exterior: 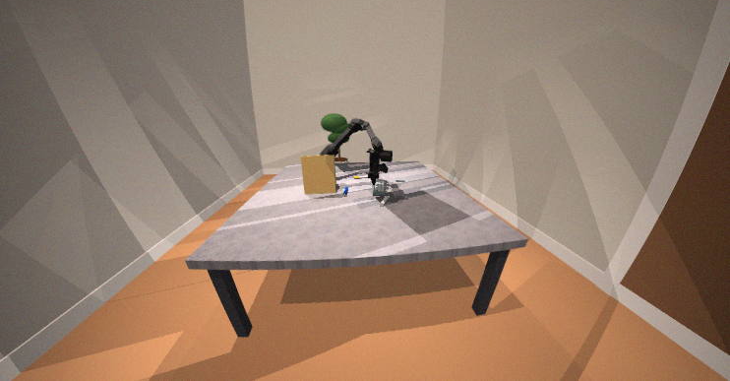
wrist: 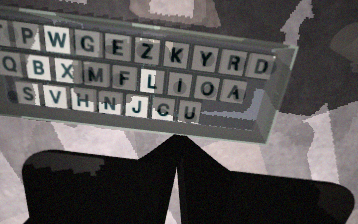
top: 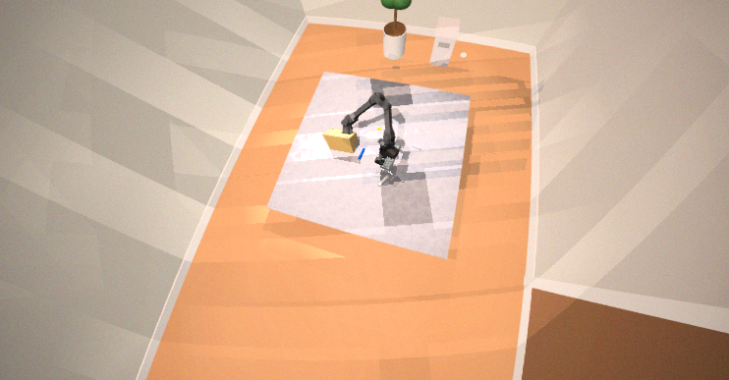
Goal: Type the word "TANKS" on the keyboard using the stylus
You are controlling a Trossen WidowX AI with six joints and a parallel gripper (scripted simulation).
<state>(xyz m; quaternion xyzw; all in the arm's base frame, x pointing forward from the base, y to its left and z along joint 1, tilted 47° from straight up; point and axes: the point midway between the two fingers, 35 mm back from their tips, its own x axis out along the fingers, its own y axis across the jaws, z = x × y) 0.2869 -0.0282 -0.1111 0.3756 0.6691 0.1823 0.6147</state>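
The blue stylus lies 180 mm behind my gripper tip, 30 mm below it and 20 mm to the right of it. Also, from my gripper tip: grey stylus tip (190 mm behind, 50 mm to the right, 30 mm below).
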